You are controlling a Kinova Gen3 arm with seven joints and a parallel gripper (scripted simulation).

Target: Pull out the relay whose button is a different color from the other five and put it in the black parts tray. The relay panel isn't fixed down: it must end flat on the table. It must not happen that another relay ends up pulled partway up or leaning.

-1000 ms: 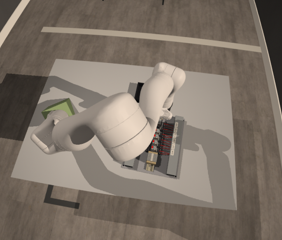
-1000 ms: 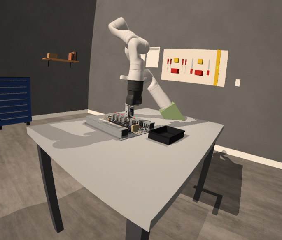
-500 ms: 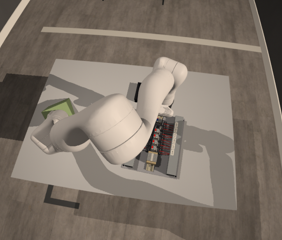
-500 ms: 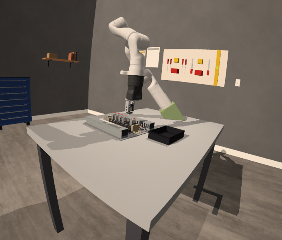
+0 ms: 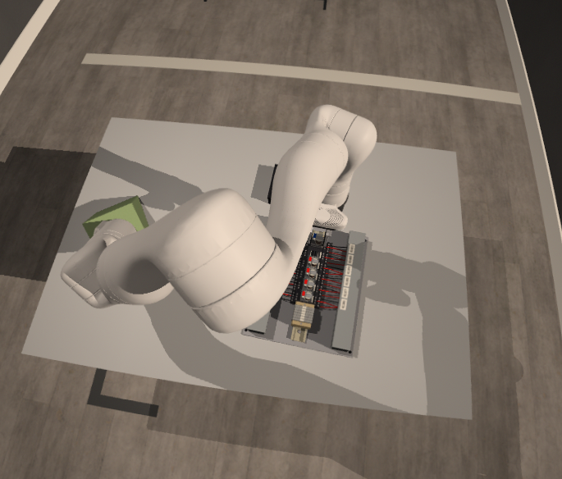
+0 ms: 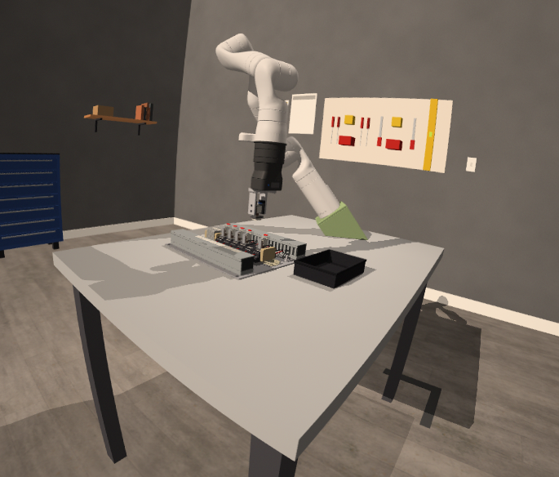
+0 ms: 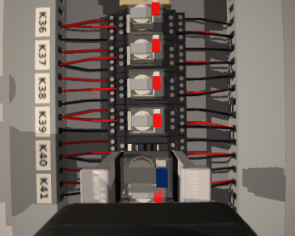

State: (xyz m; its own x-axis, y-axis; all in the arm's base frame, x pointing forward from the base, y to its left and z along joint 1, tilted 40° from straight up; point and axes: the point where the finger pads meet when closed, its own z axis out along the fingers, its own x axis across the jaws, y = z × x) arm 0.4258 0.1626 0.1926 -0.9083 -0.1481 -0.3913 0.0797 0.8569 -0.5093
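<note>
My gripper is now 6 cm past the black parts tray, 20 cm to the right of it and 12 cm above it. From my hand the other things lie so: relay 1 cm below; relay panel 1 cm behind, 7 cm to the right, 11 cm below.
</note>
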